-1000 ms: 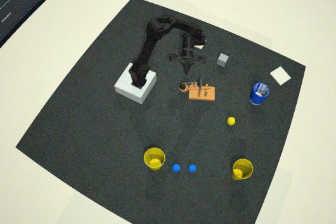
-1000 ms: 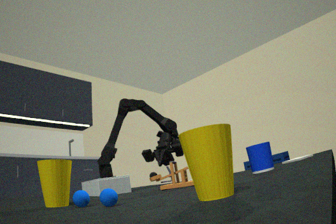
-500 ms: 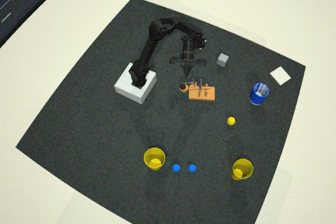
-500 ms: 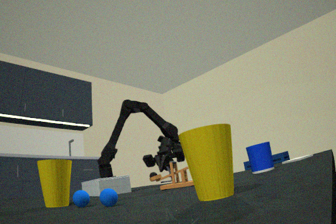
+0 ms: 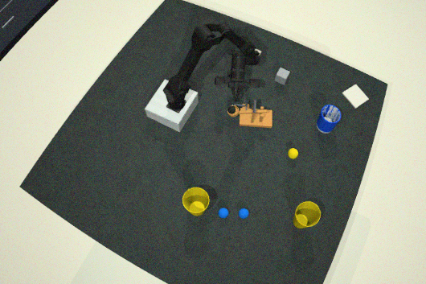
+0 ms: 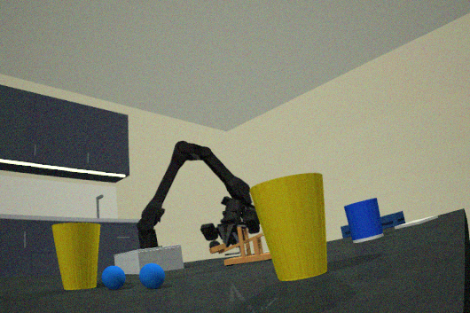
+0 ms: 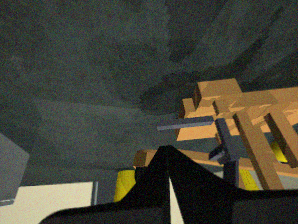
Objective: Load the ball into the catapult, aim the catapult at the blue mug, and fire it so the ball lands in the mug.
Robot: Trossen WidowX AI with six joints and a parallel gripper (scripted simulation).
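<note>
Right now my gripper tip is 5 cm to the left of the dark ball, 1 cm below it and 1 cm short of it. The rest, counted from my gripper tip: yellow ball 32 cm ahead, 8 cm to the right, 3 cm below; wooden catapult 7 cm ahead, 1 cm to the right; grey block 25 cm to the left, 12 cm ahead, 3 cm below.
</note>
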